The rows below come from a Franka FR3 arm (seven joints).
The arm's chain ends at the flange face. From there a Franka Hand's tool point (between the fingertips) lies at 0.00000 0.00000 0.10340 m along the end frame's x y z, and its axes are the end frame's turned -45 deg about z.
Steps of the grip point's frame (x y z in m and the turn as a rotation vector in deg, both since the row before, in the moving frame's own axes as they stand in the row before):
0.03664 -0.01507 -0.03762 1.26 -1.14 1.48
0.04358 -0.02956 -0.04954 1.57 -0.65 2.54
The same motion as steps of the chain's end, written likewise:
0.01831 -0.03637 -0.03757 0.08 -1.70 1.48
0.01272 -0.05048 -0.04949 0.65 -1.57 2.54

